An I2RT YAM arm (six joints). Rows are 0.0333 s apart.
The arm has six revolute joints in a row. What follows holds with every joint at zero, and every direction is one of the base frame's.
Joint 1 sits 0.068 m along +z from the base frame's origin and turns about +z.
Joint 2 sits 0.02 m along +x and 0.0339 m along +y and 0.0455 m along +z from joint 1 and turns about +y.
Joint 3 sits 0.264 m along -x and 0.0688 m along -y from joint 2 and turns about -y.
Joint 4 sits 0.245 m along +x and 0.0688 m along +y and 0.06 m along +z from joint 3 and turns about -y.
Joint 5 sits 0.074 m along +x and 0.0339 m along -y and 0.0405 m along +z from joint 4 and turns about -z.
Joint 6 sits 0.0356 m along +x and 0.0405 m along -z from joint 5 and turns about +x.
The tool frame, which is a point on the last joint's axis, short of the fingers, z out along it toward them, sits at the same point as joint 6; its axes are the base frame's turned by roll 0, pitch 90 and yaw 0 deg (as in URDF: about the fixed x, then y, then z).
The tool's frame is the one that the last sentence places.
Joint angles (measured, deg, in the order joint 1, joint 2, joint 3, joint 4, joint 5, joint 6), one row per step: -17.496 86.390 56.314 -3.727 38.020 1.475; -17.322 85.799 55.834 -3.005 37.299 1.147; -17.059 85.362 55.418 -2.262 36.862 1.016; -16.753 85.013 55.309 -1.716 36.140 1.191; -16.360 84.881 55.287 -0.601 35.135 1.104; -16.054 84.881 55.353 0.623 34.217 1.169; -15.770 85.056 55.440 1.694 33.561 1.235; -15.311 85.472 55.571 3.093 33.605 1.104; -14.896 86.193 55.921 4.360 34.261 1.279
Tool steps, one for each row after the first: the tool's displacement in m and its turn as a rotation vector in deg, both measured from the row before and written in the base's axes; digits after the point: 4 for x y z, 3 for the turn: -0.0010 0.0017 0.0014 -0.018 -0.657 0.919; -0.0005 0.0019 0.0010 -0.062 -0.698 0.687; 0.0004 0.0021 0.0019 0.220 -0.997 0.845; 0.0018 0.0023 0.0021 0.101 -1.255 1.292; 0.0022 0.0017 0.0021 0.109 -1.414 1.078; 0.0023 0.0014 0.0012 0.067 -1.080 0.835; 0.0032 0.0018 0.0007 -0.392 -0.972 0.470; 0.0039 0.0011 0.0002 -0.415 -0.917 -0.237
